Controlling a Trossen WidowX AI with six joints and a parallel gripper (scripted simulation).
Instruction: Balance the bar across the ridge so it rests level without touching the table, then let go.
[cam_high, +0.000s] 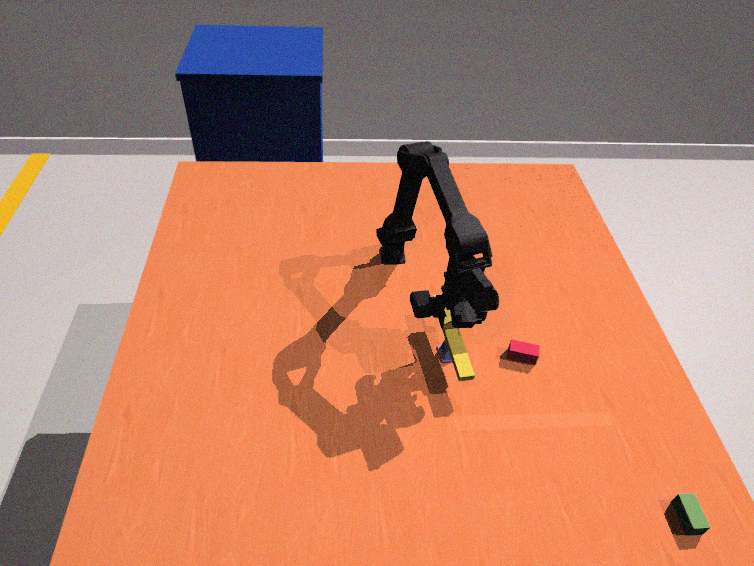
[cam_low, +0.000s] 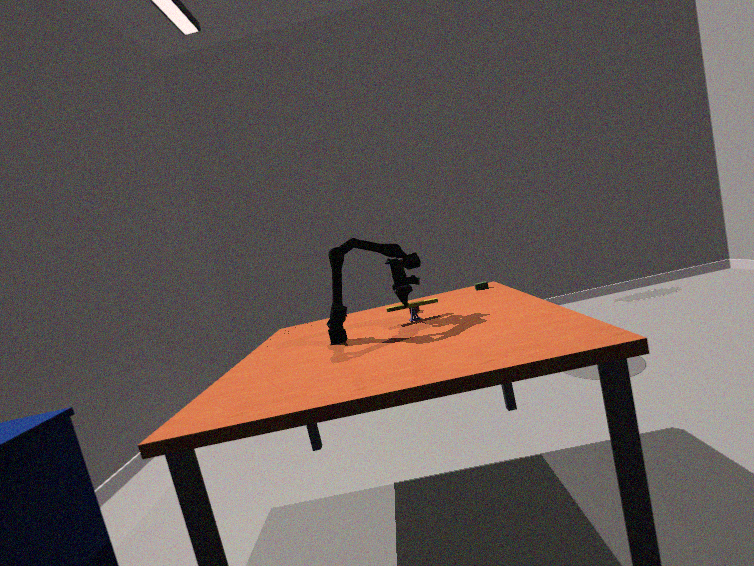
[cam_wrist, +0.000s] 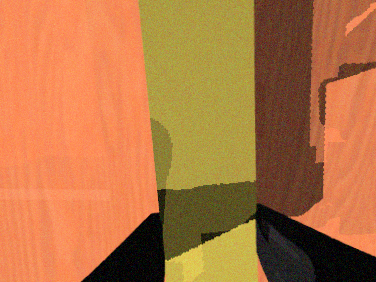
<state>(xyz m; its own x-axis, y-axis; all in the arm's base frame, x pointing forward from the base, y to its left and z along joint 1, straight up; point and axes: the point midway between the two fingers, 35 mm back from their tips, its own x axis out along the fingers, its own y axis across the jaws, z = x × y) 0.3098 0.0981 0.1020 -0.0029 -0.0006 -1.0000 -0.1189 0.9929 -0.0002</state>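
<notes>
The yellow bar is 3 cm ahead of my gripper tip. The rest, counted from my gripper tip: red block 4 cm ahead, 18 cm to the left, 5 cm below; green block 43 cm ahead, 40 cm to the left, 5 cm below.
</notes>
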